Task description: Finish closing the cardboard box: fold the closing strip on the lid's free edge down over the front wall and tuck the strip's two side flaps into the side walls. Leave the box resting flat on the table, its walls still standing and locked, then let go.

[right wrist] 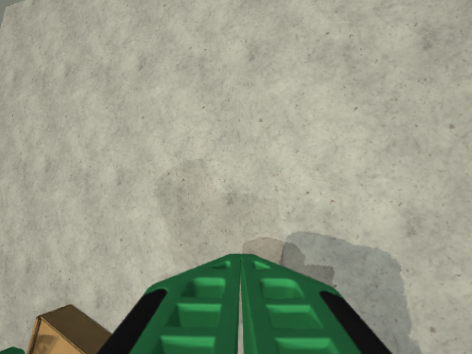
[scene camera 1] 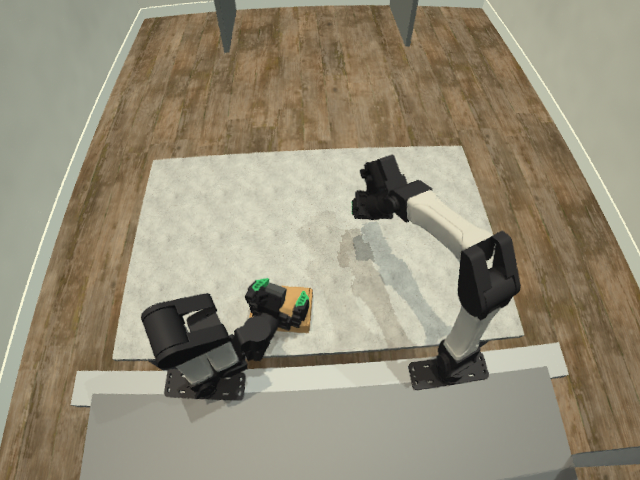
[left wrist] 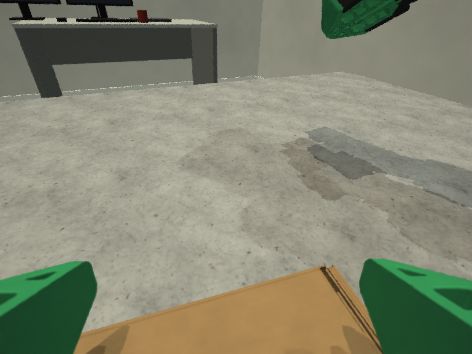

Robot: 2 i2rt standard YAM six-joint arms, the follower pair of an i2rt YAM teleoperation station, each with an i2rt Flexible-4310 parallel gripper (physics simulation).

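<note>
The cardboard box (scene camera 1: 298, 308) (left wrist: 225, 317) (right wrist: 75, 327) rests on the table, its lid lying over the top. A narrow double edge runs along one side of the lid in the left wrist view. The closing strip and its side flaps cannot be told apart. My left gripper (scene camera 1: 281, 291) (left wrist: 229, 272) is open, its green fingers wide apart over the lid, with nothing between them. It hides part of the box in the scene view. My right gripper (scene camera 1: 353, 207) (right wrist: 240, 264) is shut and empty, raised above the table, up and to the right of the box in the scene view.
The pale stone-look table (scene camera 1: 206, 217) (left wrist: 150, 150) (right wrist: 300, 125) carries the box near its lower edge in the scene view. The white mounting rail (scene camera 1: 320, 379) runs below it. A far desk (left wrist: 125, 45) with monitors and a red cup (left wrist: 142, 16) stands beyond the table.
</note>
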